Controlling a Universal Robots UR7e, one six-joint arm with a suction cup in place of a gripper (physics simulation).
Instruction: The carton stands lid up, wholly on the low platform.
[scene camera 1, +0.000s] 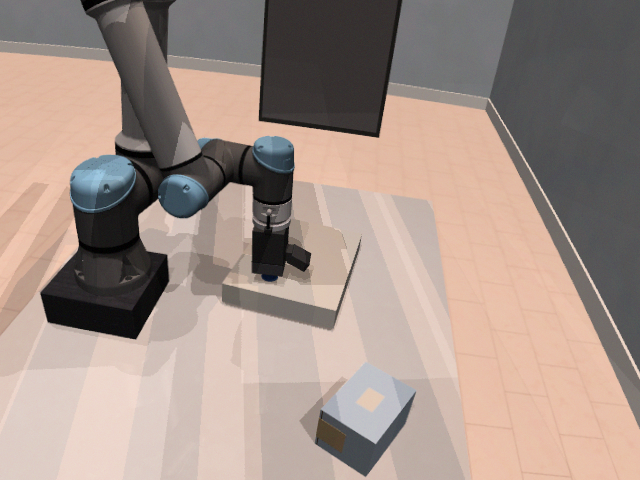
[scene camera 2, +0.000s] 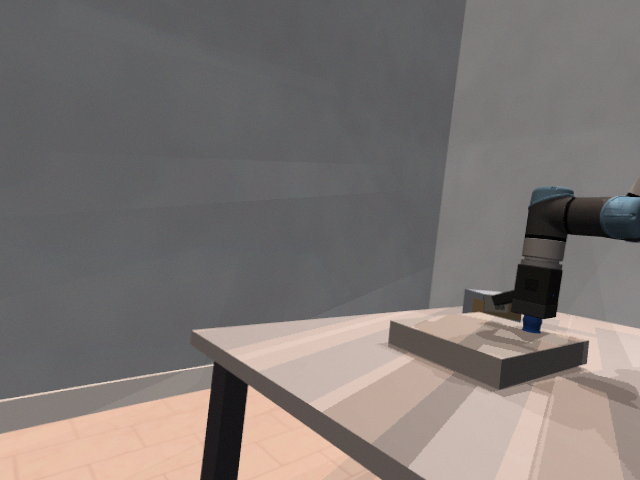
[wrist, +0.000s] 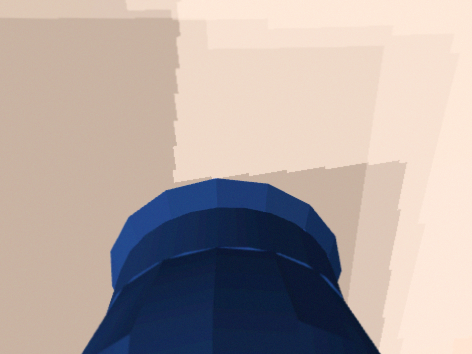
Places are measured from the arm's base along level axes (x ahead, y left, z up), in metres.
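Pixels of known places: end effector, tool point: (scene camera 1: 269, 281) (scene camera 2: 530, 336) (wrist: 220, 227); arm's base, origin of the base link: (scene camera 1: 113, 272).
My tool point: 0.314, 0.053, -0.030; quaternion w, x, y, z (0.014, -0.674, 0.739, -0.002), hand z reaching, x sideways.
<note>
For each thing: its middle in the pictures, then the offset to it from my tool point, as dx, dy, dz. Level surfaces: height alone.
- blue-grey carton, body centre: (scene camera 1: 365, 417) (scene camera 2: 491, 307) +0.177, -0.342, +0.001
- low beige platform, body centre: (scene camera 1: 297, 264) (scene camera 2: 486, 341) +0.060, +0.087, -0.015
- table, its level: dz -0.044
The blue-grey carton (scene camera 1: 368, 403) (scene camera 2: 470, 298) stands on the table, off the platform, at the front right of scene camera 1. Its upper face bears a pale tan square and one side has a brown patch. I cannot tell which face is the lid. The low beige platform (scene camera 1: 281, 303) (scene camera 2: 444, 351) (wrist: 90, 125) lies flat near the arm, well apart from the carton. My gripper's blue suction cup (scene camera 1: 269, 277) (scene camera 2: 530, 325) (wrist: 225, 227) points down and rests on the platform's top, near the edge towards the carton, shut on the platform. The cup's contact face is hidden.
The arm's black base block (scene camera 1: 92, 316) stands on the table (scene camera 1: 170, 413) (scene camera 2: 289, 356), left of the platform in scene camera 1. A dark panel (scene camera 1: 328, 62) shows behind the table. The table's right edge runs close beside the carton.
</note>
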